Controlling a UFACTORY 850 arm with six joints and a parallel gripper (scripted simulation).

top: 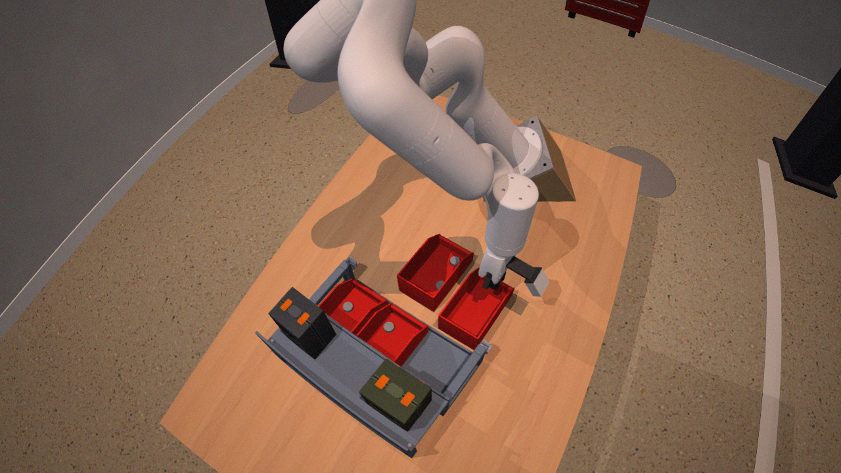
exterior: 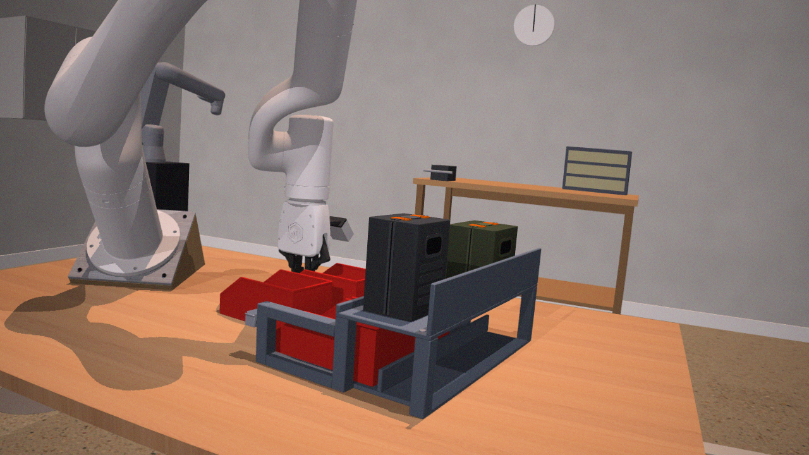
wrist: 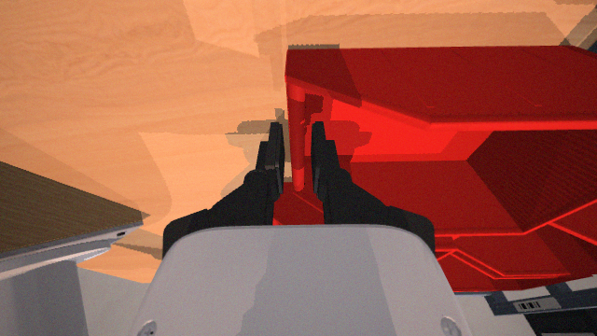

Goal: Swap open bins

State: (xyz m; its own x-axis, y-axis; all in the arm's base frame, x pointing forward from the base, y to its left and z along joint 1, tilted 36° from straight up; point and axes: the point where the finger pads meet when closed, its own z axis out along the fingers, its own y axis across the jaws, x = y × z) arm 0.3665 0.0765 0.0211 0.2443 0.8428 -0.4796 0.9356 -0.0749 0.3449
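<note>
Right now the shelf front lip is 140 mm ahead of my hand, 150 mm to the right of it and 30 mm below it. From my hand the other things lie so: grey back panel (400 mm ahead, 220 mm to the right, 90 mm above); then black case (300 mm ahead, 320 mm to the right, 120 mm above); then green case (360 mm ahead, 90 mm to the right, 110 mm above).
</note>
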